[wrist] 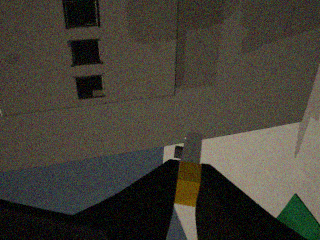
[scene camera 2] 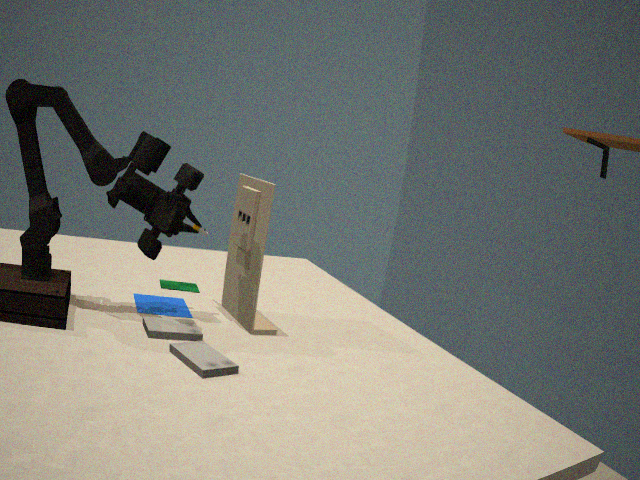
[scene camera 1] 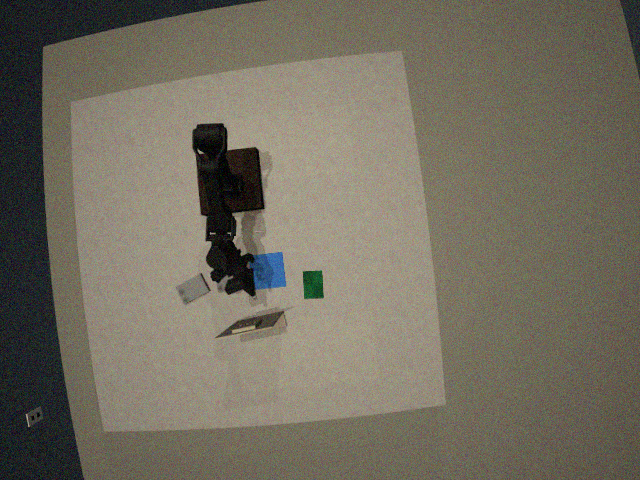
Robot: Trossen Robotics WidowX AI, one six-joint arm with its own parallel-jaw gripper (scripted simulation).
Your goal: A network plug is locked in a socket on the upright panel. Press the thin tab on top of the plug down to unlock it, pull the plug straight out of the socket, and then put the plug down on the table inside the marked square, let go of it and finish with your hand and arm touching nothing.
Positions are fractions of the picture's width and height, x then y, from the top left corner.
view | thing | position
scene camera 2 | beige panel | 0.39, 0.44
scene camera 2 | blue square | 0.27, 0.64
